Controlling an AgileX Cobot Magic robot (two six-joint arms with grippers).
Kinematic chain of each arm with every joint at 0, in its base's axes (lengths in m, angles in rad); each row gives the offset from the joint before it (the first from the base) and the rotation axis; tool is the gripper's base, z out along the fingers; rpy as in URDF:
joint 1: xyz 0 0 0.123 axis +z
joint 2: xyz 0 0 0 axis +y
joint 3: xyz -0.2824 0 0.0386 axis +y
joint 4: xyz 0.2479 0 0.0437 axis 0.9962 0 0.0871
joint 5: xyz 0 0 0 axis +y
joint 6: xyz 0.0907 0 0.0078 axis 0.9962 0 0.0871
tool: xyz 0 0 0 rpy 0 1.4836 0
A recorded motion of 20 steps. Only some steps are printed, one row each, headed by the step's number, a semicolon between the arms.
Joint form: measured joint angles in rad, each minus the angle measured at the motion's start. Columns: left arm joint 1, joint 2, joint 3, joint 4, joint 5, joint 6; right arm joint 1, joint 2, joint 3, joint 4, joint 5, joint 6.
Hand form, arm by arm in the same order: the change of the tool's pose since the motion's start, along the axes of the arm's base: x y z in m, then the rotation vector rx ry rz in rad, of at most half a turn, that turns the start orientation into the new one. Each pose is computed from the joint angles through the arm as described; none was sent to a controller.
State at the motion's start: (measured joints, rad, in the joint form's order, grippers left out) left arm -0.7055 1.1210 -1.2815 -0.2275 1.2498 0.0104; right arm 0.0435 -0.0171 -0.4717 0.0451 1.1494 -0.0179
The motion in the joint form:
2: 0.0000 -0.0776 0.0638 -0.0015 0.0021 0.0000; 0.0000 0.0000 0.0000 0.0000 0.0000 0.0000
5: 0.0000 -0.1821 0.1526 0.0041 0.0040 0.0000; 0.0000 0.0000 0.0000 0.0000 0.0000 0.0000
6: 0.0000 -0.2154 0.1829 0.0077 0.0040 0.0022; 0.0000 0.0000 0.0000 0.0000 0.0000 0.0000
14: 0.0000 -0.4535 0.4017 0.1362 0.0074 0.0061; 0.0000 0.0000 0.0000 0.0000 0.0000 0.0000
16: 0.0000 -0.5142 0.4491 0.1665 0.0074 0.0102; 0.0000 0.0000 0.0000 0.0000 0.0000 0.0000
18: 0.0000 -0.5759 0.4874 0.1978 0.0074 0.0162; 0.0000 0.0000 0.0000 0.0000 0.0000 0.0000
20: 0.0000 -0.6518 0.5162 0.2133 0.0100 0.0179; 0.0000 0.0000 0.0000 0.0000 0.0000 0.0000
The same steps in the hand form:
2: -0.0161 0.0135 -0.0038 -0.0086 -0.0081 -0.0008; 0.0000 0.0000 0.0000 0.0000 0.0000 0.0000
5: -0.0366 0.0316 -0.0123 -0.0134 -0.0222 0.0002; 0.0000 0.0000 0.0000 0.0000 0.0000 0.0000
6: -0.0427 0.0372 -0.0161 -0.0121 -0.0279 -0.0006; 0.0000 0.0000 0.0000 0.0000 0.0000 0.0000
14: -0.0767 0.0806 -0.0533 0.0733 -0.1219 0.0307; 0.0000 0.0000 0.0000 0.0000 0.0000 0.0000
16: -0.0844 0.0906 -0.0621 0.0881 -0.1526 0.0367; 0.0000 0.0000 0.0000 0.0000 0.0000 0.0000
18: -0.0919 0.1005 -0.0689 0.0978 -0.1921 0.0428; 0.0000 0.0000 0.0000 0.0000 0.0000 0.0000
20: -0.1024 0.1112 -0.0730 0.0803 -0.2355 0.0507; 0.0000 0.0000 0.0000 0.0000 0.0000 0.0000

